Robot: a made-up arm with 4 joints. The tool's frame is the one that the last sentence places.
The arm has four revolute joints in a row. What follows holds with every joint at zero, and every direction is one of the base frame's. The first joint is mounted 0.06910 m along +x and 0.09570 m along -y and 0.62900 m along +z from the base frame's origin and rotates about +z. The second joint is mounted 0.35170 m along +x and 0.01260 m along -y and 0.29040 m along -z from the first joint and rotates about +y. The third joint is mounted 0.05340 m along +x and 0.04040 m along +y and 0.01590 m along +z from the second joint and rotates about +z. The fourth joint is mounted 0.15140 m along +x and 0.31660 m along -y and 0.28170 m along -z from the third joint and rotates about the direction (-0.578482, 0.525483, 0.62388). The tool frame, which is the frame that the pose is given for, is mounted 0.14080 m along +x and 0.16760 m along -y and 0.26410 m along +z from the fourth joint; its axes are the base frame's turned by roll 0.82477, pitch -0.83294 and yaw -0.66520 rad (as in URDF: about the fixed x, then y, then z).
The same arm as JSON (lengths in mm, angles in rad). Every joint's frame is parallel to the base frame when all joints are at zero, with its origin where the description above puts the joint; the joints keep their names.
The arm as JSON. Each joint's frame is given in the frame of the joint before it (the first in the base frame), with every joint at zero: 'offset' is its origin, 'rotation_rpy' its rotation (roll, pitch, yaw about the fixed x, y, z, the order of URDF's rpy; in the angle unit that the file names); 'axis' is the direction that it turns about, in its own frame. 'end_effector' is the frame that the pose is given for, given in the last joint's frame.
{"length_unit": "mm", "angle_unit": "rad", "chain": [
  {"id": "joint 1", "offset": [69.1, -95.7, 629.0], "rotation_rpy": [0.0, 0.0, 0.0], "axis": "+z"},
  {"id": "joint 2", "offset": [351.7, -12.6, -290.4], "rotation_rpy": [0.0, 0.0, 0.0], "axis": "+y"},
  {"id": "joint 3", "offset": [53.4, 40.4, 15.9], "rotation_rpy": [0.0, 0.0, 0.0], "axis": "+z"},
  {"id": "joint 4", "offset": [151.4, -316.6, -281.7], "rotation_rpy": [0.0, 0.0, 0.0], "axis": [-0.578482, 0.525483, 0.62388]}
], "end_effector": {"offset": [140.8, -167.6, 264.1], "rotation_rpy": [0.8248, -0.8329, -0.6652]}}

